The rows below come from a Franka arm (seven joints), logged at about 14 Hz.
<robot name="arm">
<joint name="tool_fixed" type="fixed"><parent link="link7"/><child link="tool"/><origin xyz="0 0 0.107" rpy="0 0 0"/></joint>
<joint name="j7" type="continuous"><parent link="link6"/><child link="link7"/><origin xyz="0.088 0 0" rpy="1.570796 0 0"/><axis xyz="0 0 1"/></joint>
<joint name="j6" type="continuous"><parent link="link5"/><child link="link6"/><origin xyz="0 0 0" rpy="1.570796 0 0"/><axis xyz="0 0 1"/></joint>
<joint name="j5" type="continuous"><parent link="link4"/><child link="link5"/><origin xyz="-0.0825 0.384 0" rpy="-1.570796 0 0"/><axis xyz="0 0 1"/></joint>
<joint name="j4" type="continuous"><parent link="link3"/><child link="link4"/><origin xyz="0.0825 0 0" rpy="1.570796 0 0"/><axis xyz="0 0 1"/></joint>
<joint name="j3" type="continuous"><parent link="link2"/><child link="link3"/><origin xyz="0 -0.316 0" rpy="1.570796 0 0"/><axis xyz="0 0 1"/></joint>
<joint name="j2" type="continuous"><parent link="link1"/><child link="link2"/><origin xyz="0 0 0" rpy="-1.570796 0 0"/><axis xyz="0 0 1"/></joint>
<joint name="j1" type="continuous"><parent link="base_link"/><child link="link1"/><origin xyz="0 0 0.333" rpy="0 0 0"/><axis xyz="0 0 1"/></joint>
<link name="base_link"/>
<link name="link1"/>
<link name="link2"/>
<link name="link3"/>
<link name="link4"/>
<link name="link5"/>
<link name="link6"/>
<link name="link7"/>
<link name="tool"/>
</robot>
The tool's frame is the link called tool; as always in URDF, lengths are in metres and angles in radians. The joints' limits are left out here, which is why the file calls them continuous.
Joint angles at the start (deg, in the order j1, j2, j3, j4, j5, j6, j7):
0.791, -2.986, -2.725, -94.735, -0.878, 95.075, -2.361
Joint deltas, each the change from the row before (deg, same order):
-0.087, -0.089, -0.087, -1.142, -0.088, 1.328, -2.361
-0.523, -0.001, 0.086, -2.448, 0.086, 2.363, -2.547
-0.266, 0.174, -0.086, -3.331, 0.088, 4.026, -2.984
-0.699, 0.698, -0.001, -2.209, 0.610, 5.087, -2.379
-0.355, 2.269, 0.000, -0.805, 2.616, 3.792, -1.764
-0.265, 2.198, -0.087, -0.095, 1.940, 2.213, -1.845
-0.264, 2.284, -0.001, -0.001, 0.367, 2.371, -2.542
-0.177, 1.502, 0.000, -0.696, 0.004, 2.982, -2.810
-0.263, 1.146, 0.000, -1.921, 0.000, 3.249, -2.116
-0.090, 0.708, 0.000, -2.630, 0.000, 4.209, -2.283
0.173, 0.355, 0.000, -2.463, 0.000, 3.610, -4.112
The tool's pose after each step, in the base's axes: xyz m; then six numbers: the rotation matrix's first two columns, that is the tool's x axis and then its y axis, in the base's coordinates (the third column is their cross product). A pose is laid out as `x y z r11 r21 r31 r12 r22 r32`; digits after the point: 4 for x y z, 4 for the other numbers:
0.5471 -0.0225 0.6153 0.9970 0.0475 0.0613 0.0463 -0.9987 0.0193
0.5491 -0.0265 0.5986 0.9947 0.0847 0.0592 0.0836 -0.9963 0.0204
0.5530 -0.0297 0.5753 0.9891 0.1311 0.0672 0.1298 -0.9913 0.0235
0.5610 -0.0359 0.5583 0.9818 0.1582 0.1054 0.1564 -0.9874 0.0249
0.5743 -0.0368 0.5355 0.9779 0.1662 0.1269 0.1688 -0.9856 -0.0098
0.5852 -0.0389 0.5164 0.9751 0.1768 0.1335 0.1830 -0.9825 -0.0350
0.5958 -0.0421 0.4970 0.9679 0.2105 0.1371 0.2167 -0.9757 -0.0315
0.6028 -0.0449 0.4805 0.9560 0.2520 0.1502 0.2575 -0.9661 -0.0176
0.6050 -0.0484 0.4578 0.9479 0.2797 0.1525 0.2842 -0.9587 -0.0083
0.6044 -0.0502 0.4356 0.9356 0.3120 0.1650 0.3152 -0.9490 0.0068
0.6019 -0.0489 0.4178 0.9089 0.3787 0.1747 0.3799 -0.9246 0.0275

